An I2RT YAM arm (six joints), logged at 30 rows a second.
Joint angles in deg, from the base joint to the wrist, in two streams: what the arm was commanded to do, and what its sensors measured. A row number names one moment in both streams.
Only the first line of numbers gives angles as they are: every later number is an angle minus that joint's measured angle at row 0.
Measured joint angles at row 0: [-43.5 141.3 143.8 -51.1 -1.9 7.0]
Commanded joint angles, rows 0 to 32: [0.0 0.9 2.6 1.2 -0.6 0.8]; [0.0 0.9 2.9 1.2 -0.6 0.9]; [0.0 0.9 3.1 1.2 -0.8 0.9]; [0.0 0.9 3.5 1.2 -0.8 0.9]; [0.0 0.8 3.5 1.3 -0.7 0.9]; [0.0 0.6 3.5 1.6 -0.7 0.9]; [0.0 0.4 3.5 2.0 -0.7 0.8]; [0.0 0.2 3.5 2.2 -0.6 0.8]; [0.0 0.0 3.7 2.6 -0.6 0.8]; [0.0 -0.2 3.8 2.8 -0.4 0.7]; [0.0 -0.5 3.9 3.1 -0.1 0.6]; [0.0 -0.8 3.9 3.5 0.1 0.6]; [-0.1 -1.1 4.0 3.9 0.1 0.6]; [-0.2 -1.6 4.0 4.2 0.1 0.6]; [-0.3 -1.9 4.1 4.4 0.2 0.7]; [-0.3 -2.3 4.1 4.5 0.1 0.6]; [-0.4 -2.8 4.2 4.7 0.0 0.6]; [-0.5 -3.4 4.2 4.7 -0.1 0.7]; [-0.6 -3.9 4.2 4.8 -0.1 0.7]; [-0.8 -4.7 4.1 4.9 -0.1 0.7]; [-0.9 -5.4 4.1 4.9 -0.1 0.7]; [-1.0 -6.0 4.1 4.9 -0.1 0.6]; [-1.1 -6.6 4.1 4.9 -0.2 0.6]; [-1.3 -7.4 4.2 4.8 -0.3 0.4]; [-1.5 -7.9 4.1 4.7 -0.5 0.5]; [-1.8 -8.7 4.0 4.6 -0.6 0.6]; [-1.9 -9.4 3.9 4.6 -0.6 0.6]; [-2.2 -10.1 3.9 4.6 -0.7 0.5]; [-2.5 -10.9 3.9 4.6 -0.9 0.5]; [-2.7 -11.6 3.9 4.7 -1.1 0.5]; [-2.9 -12.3 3.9 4.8 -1.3 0.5]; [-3.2 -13.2 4.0 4.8 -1.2 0.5]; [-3.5 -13.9 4.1 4.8 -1.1 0.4]
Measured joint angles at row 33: [-2.7 -10.5 2.5 3.5 -0.3 0.6]
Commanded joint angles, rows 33 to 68: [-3.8 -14.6 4.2 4.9 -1.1 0.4]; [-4.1 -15.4 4.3 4.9 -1.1 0.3]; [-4.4 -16.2 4.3 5.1 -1.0 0.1]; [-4.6 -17.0 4.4 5.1 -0.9 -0.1]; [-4.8 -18.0 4.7 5.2 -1.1 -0.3]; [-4.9 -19.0 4.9 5.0 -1.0 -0.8]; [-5.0 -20.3 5.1 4.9 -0.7 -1.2]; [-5.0 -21.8 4.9 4.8 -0.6 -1.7]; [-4.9 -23.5 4.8 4.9 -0.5 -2.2]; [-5.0 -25.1 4.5 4.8 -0.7 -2.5]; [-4.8 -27.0 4.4 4.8 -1.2 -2.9]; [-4.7 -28.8 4.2 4.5 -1.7 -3.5]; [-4.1 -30.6 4.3 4.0 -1.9 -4.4]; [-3.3 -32.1 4.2 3.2 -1.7 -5.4]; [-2.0 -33.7 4.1 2.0 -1.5 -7.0]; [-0.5 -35.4 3.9 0.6 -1.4 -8.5]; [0.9 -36.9 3.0 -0.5 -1.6 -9.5]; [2.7 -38.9 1.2 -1.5 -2.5 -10.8]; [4.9 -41.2 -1.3 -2.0 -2.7 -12.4]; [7.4 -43.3 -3.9 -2.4 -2.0 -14.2]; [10.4 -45.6 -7.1 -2.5 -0.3 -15.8]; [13.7 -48.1 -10.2 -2.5 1.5 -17.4]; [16.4 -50.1 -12.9 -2.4 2.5 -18.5]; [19.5 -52.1 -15.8 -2.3 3.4 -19.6]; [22.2 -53.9 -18.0 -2.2 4.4 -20.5]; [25.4 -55.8 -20.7 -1.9 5.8 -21.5]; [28.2 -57.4 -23.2 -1.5 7.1 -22.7]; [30.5 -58.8 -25.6 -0.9 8.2 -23.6]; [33.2 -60.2 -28.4 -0.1 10.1 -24.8]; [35.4 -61.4 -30.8 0.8 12.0 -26.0]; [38.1 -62.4 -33.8 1.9 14.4 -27.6]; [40.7 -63.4 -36.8 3.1 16.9 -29.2]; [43.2 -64.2 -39.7 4.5 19.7 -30.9]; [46.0 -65.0 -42.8 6.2 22.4 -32.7]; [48.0 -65.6 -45.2 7.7 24.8 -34.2]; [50.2 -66.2 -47.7 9.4 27.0 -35.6]
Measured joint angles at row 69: [45.6 -64.1 -42.6 3.9 16.5 -28.7]
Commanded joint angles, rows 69 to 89: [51.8 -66.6 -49.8 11.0 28.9 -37.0]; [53.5 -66.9 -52.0 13.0 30.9 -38.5]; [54.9 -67.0 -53.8 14.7 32.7 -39.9]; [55.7 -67.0 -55.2 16.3 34.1 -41.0]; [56.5 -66.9 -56.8 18.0 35.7 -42.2]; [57.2 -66.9 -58.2 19.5 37.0 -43.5]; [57.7 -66.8 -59.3 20.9 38.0 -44.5]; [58.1 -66.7 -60.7 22.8 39.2 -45.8]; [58.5 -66.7 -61.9 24.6 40.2 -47.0]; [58.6 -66.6 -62.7 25.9 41.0 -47.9]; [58.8 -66.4 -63.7 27.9 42.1 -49.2]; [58.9 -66.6 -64.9 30.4 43.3 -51.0]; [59.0 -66.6 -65.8 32.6 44.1 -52.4]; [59.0 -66.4 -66.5 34.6 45.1 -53.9]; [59.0 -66.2 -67.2 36.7 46.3 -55.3]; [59.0 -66.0 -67.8 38.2 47.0 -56.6]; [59.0 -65.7 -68.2 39.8 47.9 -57.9]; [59.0 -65.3 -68.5 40.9 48.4 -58.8]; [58.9 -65.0 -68.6 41.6 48.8 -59.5]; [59.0 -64.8 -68.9 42.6 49.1 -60.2]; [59.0 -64.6 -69.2 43.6 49.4 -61.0]
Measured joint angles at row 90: [58.7 -65.3 -68.1 35.9 45.7 -56.3]
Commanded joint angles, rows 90 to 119: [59.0 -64.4 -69.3 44.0 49.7 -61.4]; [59.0 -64.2 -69.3 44.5 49.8 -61.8]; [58.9 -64.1 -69.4 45.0 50.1 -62.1]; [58.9 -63.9 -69.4 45.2 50.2 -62.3]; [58.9 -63.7 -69.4 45.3 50.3 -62.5]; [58.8 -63.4 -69.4 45.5 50.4 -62.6]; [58.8 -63.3 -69.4 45.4 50.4 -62.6]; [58.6 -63.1 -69.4 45.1 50.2 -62.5]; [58.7 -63.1 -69.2 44.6 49.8 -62.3]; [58.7 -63.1 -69.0 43.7 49.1 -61.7]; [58.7 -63.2 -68.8 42.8 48.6 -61.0]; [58.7 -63.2 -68.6 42.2 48.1 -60.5]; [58.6 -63.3 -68.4 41.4 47.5 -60.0]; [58.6 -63.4 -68.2 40.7 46.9 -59.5]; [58.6 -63.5 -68.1 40.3 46.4 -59.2]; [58.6 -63.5 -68.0 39.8 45.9 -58.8]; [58.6 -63.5 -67.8 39.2 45.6 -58.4]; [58.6 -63.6 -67.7 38.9 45.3 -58.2]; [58.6 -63.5 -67.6 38.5 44.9 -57.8]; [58.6 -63.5 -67.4 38.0 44.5 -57.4]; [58.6 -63.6 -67.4 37.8 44.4 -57.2]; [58.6 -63.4 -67.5 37.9 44.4 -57.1]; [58.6 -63.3 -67.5 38.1 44.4 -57.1]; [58.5 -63.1 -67.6 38.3 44.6 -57.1]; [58.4 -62.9 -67.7 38.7 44.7 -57.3]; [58.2 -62.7 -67.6 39.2 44.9 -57.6]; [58.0 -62.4 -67.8 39.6 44.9 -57.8]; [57.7 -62.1 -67.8 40.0 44.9 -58.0]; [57.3 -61.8 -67.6 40.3 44.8 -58.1]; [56.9 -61.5 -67.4 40.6 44.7 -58.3]
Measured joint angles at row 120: [57.9 -62.8 -68.4 39.5 45.0 -58.7]
